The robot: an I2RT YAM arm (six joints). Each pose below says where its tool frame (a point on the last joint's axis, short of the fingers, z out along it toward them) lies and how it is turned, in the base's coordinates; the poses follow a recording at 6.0 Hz.
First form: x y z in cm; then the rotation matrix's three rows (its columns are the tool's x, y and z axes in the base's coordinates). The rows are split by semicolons.
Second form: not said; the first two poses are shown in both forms.
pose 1, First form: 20.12 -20.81 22.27; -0.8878 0.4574 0.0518; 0.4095 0.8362 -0.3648; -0.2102 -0.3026 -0.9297
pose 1, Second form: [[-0.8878 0.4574 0.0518 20.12], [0.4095 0.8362 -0.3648 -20.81], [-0.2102 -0.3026 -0.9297 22.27], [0 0 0 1]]
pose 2, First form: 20.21 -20.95 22.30; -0.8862 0.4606 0.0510; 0.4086 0.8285 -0.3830; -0.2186 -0.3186 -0.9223
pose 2, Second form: [[-0.8862 0.4606 0.0510 20.21], [0.4086 0.8285 -0.3830 -20.95], [-0.2186 -0.3186 -0.9223 22.30], [0 0 0 1]]
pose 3, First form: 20.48 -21.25 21.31; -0.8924 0.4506 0.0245; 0.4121 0.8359 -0.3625; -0.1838 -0.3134 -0.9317
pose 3, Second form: [[-0.8924 0.4506 0.0245 20.48], [0.4121 0.8359 -0.3625 -21.25], [-0.1838 -0.3134 -0.9317 21.31], [0 0 0 1]]
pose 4, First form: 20.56 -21.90 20.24; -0.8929 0.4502 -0.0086; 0.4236 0.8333 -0.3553; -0.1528 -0.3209 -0.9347
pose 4, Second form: [[-0.8929 0.4502 -0.0086 20.56], [0.4236 0.8333 -0.3553 -21.90], [-0.1528 -0.3209 -0.9347 20.24], [0 0 0 1]]
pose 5, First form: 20.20 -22.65 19.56; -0.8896 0.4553 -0.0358; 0.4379 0.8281 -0.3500; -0.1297 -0.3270 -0.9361
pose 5, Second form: [[-0.8896 0.4553 -0.0358 20.20], [0.4379 0.8281 -0.3500 -22.65], [-0.1297 -0.3270 -0.9361 19.56], [0 0 0 1]]
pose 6, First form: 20.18 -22.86 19.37; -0.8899 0.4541 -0.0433; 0.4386 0.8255 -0.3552; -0.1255 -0.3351 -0.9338
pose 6, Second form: [[-0.8899 0.4541 -0.0433 20.18], [0.4386 0.8255 -0.3552 -22.86], [-0.1255 -0.3351 -0.9338 19.37], [0 0 0 1]]
